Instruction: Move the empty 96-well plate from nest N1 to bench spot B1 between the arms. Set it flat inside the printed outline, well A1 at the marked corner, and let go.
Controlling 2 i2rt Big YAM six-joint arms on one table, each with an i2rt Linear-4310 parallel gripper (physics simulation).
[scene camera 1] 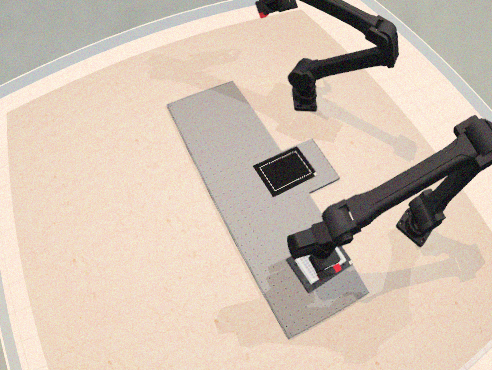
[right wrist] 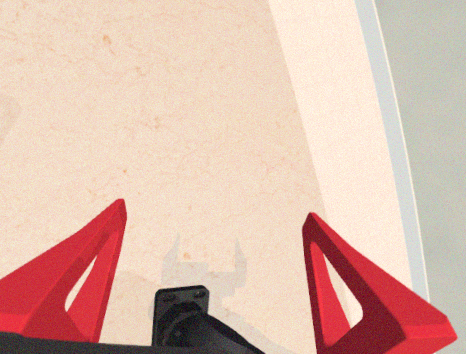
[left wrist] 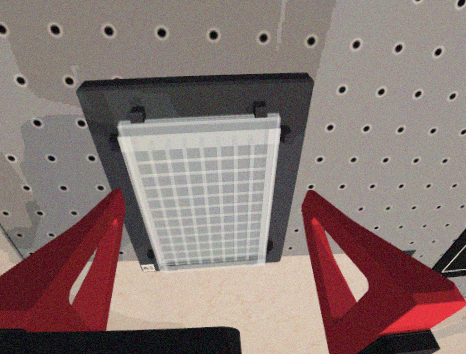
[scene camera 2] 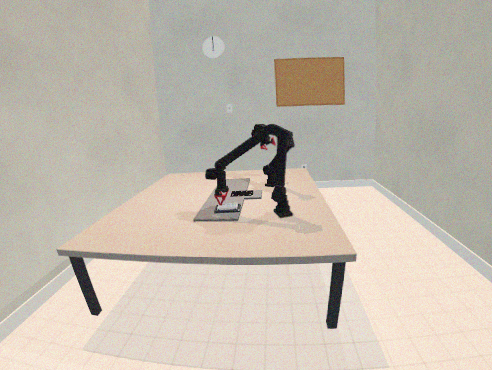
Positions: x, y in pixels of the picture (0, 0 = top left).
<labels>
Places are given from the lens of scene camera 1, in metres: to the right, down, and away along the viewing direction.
black mat [scene camera 1: 287, 169]: 0.13, -0.05, 1.18
</labels>
